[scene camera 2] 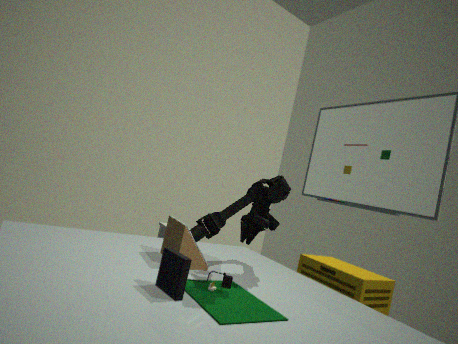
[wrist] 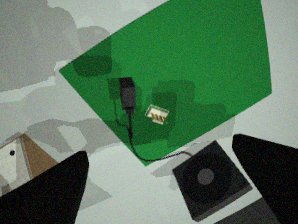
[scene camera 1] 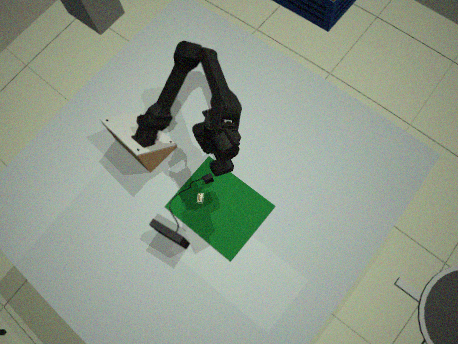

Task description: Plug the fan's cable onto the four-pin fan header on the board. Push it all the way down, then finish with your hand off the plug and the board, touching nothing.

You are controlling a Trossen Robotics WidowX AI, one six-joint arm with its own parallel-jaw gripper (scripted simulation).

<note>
My gripper is open, with nothing in its grasp. I also see a black fan and a green board.
My gripper is seen too in the wrist view and in scene camera 1.
</note>
